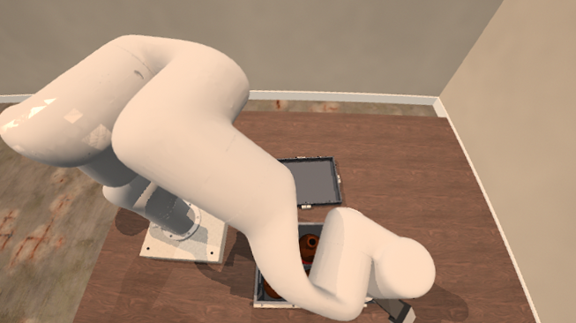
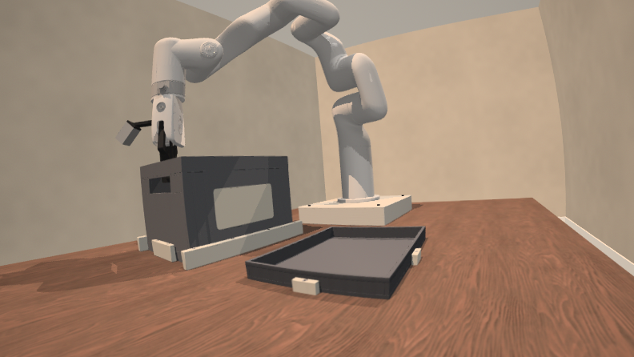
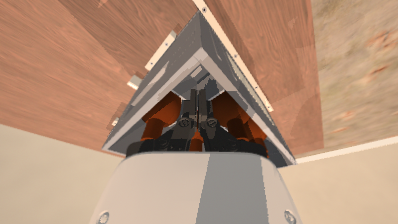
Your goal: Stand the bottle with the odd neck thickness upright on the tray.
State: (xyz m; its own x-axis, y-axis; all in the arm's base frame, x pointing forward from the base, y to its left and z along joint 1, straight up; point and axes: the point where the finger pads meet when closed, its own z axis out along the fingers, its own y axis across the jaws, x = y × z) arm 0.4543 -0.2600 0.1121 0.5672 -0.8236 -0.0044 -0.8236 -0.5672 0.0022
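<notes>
Now: hand 80 mm past the dark grey crate, 70 mm above it and 60 mm to the right of it. Also, from my hand: dark tray: 350 mm to the left, 150 mm below, 30 mm behind; brown bottle: 100 mm to the left, 70 mm below, 70 mm behind.
</notes>
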